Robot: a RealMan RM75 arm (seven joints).
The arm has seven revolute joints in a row. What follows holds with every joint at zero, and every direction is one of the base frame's.
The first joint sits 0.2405 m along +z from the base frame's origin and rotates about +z.
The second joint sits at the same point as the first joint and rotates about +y.
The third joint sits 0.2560 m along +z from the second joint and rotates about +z.
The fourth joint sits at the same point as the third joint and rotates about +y.
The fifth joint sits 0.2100 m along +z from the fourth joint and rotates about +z.
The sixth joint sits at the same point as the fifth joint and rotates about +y.
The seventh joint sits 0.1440 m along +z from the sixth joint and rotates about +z.
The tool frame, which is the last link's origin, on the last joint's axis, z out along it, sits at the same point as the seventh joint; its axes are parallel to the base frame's.
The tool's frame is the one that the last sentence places.
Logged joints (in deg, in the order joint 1, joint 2, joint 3, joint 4, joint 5, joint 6, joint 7), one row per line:
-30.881 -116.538 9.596 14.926 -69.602 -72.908 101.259
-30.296 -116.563 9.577 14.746 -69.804 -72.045 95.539
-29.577 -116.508 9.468 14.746 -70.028 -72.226 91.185
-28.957 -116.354 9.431 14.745 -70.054 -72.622 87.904
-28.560 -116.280 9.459 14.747 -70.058 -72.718 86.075
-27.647 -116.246 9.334 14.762 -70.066 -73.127 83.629
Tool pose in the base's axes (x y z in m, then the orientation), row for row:
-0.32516 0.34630 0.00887 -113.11 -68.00 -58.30
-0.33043 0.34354 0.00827 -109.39 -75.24 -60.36
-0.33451 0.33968 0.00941 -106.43 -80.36 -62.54
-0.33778 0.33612 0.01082 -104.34 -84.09 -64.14
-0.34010 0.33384 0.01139 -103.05 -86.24 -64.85
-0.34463 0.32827 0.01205 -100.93 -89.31 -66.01
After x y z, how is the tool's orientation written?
As a rotation vector, in degrees.
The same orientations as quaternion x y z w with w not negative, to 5 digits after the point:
-0.74618 -0.44859 -0.38460 0.30669
-0.71697 -0.49315 -0.39562 0.29367
-0.69333 -0.52350 -0.40741 0.28153
-0.67606 -0.54485 -0.41559 0.27088
-0.66587 -0.55725 -0.41904 0.26551
-0.64975 -0.57494 -0.42495 0.25824

